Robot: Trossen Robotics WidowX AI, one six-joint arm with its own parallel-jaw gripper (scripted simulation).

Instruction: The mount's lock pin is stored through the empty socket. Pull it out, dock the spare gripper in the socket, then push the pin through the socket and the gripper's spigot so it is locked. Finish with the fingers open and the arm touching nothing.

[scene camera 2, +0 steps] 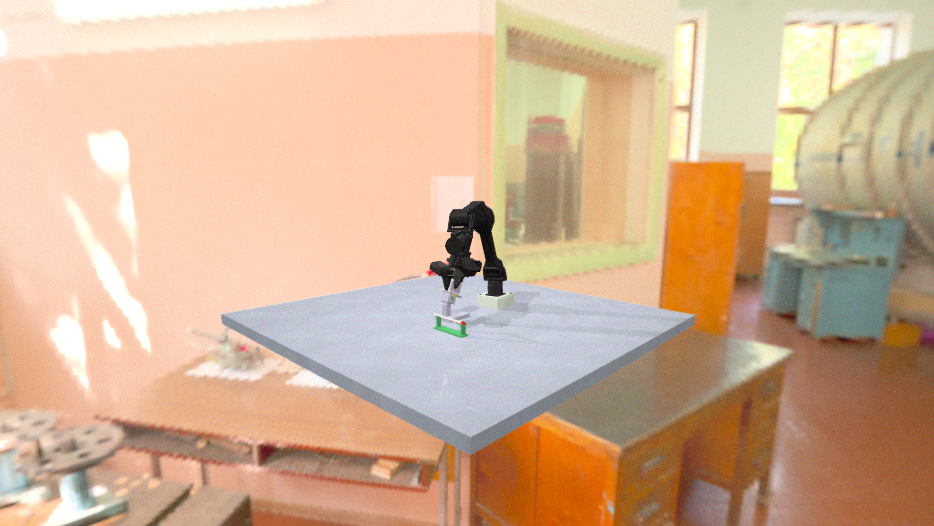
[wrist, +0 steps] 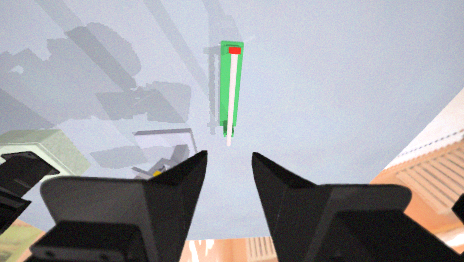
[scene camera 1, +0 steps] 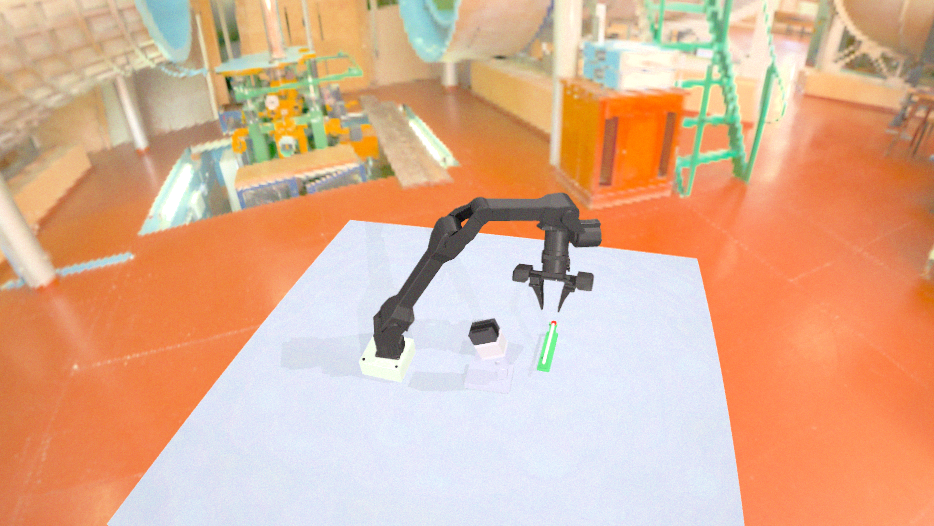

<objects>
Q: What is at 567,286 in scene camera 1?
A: The gripper.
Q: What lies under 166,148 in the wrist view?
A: A mount.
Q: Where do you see a green cradle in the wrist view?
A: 225,61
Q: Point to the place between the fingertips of the gripper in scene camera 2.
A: At 450,289
</objects>
